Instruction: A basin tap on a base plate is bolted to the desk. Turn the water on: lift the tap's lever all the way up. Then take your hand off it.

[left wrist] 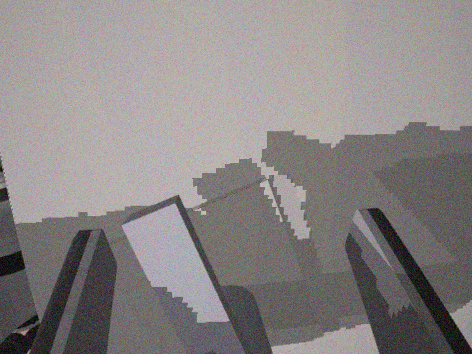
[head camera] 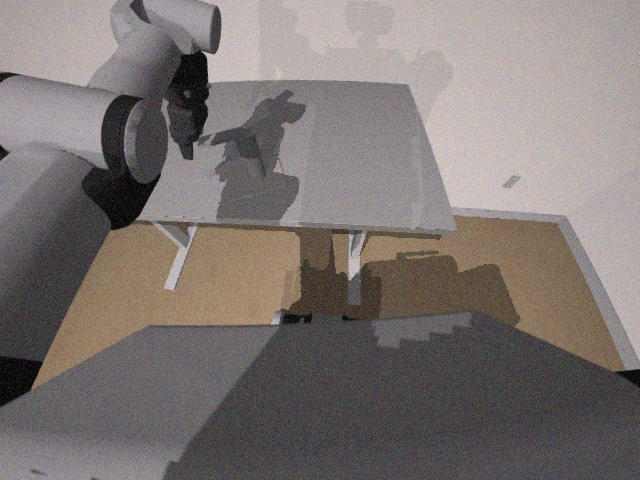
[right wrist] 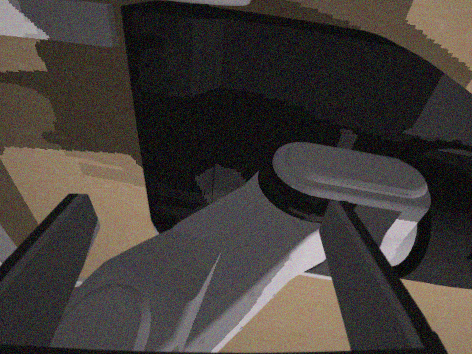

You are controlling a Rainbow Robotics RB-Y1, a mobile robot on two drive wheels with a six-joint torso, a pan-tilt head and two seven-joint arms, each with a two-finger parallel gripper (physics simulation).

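Places are measured from the robot's base along level axes (x up, y ahead, z left), in centimetres.
Where they show: left gripper, between the fingertips: [left wrist: 232, 238] [head camera: 193, 145]; right gripper, between the fingertips: [right wrist: 210, 213].
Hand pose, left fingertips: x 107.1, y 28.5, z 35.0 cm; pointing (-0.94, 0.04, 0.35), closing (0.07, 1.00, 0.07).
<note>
After its pixels a point has its place.
The tap [head camera: 230, 135] @[x 109.9, y 28.2, z 24.2 cm] [left wrist: 172, 250] @[x 102.4, y 26.4, z 31.7 cm] stands on the left part of the desk, in the arm's shadow. One pale flat bar of it slants up in the left wrist view, beside its dark round body [left wrist: 246, 310] @[x 98.4, y 31.1, z 24.0 cm]; whether this bar is lever or spout I cannot tell. Thin outlines of the base plate show around it. My left gripper [head camera: 190, 153] @[x 107.1, y 28.6, z 35.0 cm] [left wrist: 232, 238] @[x 107.1, y 28.6, z 35.0 cm] is open and empty, at the tap's left in the head view. The bar appears between its fingers in the wrist view, without visible contact. My right gripper [right wrist: 210, 213] @[x 49.4, y -12.8, z -19.2 cm] is open and empty, away from the tap.
The grey desk [head camera: 361, 155] @[x 95.1, y 40.8, z -7.4 cm] stands on white legs [head camera: 354, 268] over a wooden floor [head camera: 242, 268] @[x 0.1, y 38.4, z 59.8 cm]. My torso [head camera: 336, 413] @[x 131.6, y -15.3, z 0.2 cm] fills the bottom of the head view. Parts of my own body [right wrist: 210, 250] @[x 42.2, y -11.8, z -5.8 cm] show beyond the right fingers. A pale wall rises behind the desk.
</note>
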